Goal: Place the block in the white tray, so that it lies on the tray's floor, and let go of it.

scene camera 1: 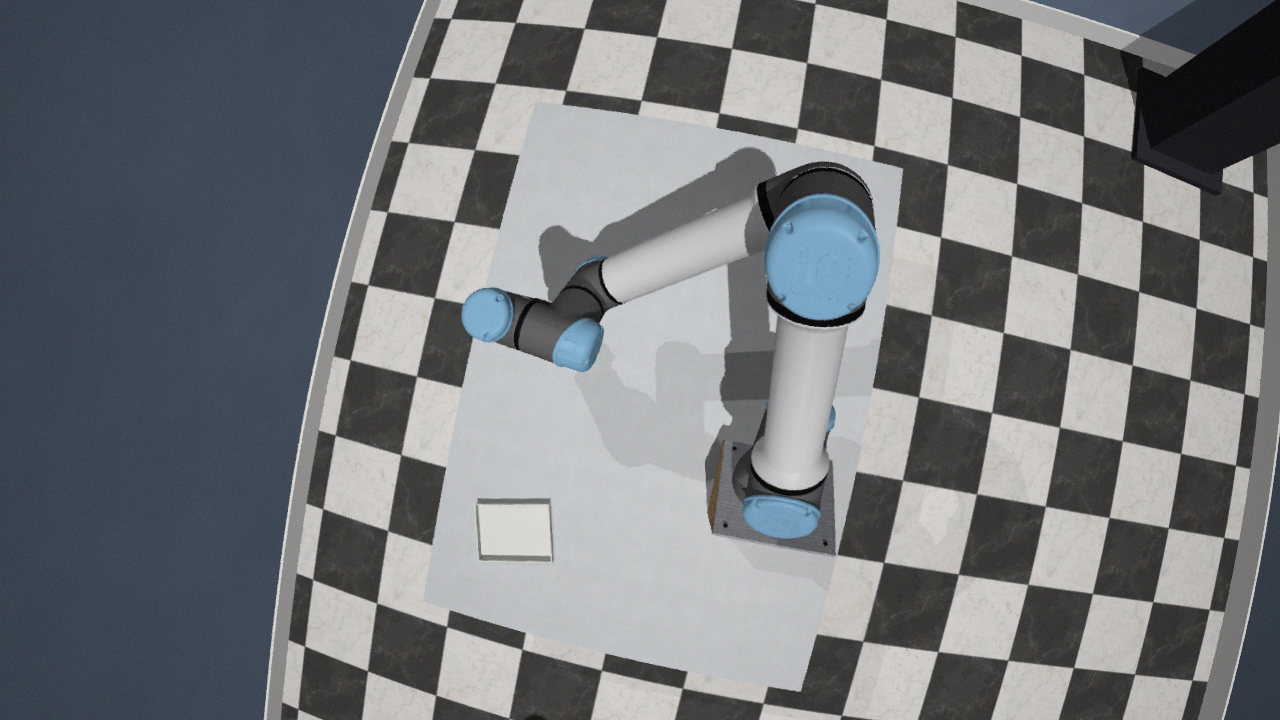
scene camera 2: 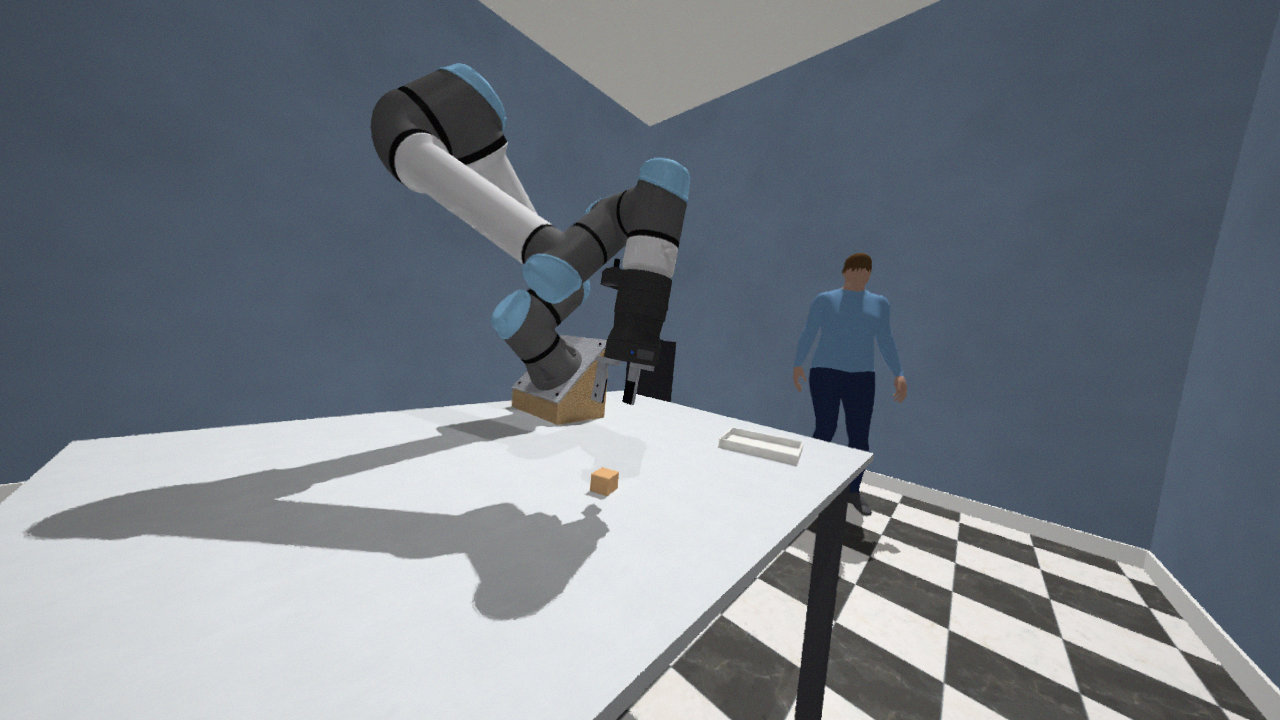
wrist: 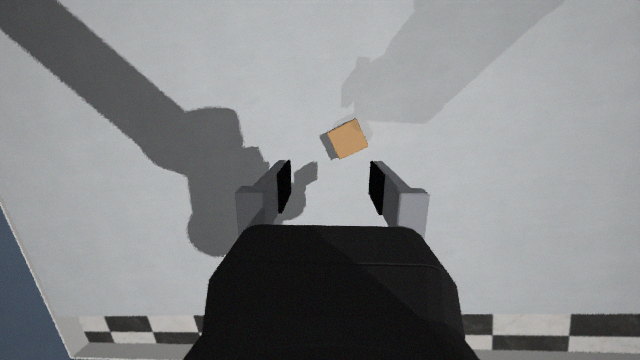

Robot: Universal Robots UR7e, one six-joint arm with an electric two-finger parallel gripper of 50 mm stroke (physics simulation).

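Observation:
An orange block lies on the table; in the wrist view it is turned at an angle to the fingers and sits beyond their tips, a little right of the middle between them. It does not show in scene camera 1, where the arm covers part of the table. My gripper is open and empty, pointing down, well above the table. The white tray is a low-walled rectangle near a table corner, apart from the block, and its floor shows bare in scene camera 1.
The light table carries the arm's base plate on a wooden wedge. The arm casts shadows over the table. A person stands on the checkered floor beyond the tray's side of the table.

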